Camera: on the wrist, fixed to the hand. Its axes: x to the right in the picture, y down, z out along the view.
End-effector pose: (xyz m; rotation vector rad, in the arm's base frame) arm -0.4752 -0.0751 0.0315 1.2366 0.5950 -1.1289
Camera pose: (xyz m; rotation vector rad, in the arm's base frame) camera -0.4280 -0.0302 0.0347 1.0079 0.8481 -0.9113
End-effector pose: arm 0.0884 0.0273 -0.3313 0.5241 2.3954 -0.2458
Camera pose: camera 0.0770 0.0796 -0.2940 0.3802 2.4844 0.2039
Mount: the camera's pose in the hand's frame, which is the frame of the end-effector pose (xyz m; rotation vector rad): -0.0002 0.0408 -0.0509 -0.3467 0.1226 -0.0046
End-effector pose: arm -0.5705 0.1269 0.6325 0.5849 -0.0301 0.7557
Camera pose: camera -0.6064 0.1763 0.6096 0.2084 -0.0455 0.7598
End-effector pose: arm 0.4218 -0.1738 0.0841 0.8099 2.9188 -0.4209
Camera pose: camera 0.4427 -0.1259 0.1231 0.7999 2.9765 0.1396
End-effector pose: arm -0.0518 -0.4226 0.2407 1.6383 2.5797 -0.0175
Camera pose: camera -0.0182 -0.4026 0.2929 1.5455 2.4900 0.5144
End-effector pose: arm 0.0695 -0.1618 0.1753 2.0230 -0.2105 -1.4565
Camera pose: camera 0.1244 -0.1738 0.2085 1.8196 0.0933 -1.2663
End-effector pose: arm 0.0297 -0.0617 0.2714 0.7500 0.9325 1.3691
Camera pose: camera -0.0343 -0.0627 0.2839 0.4040 0.7619 1.5352
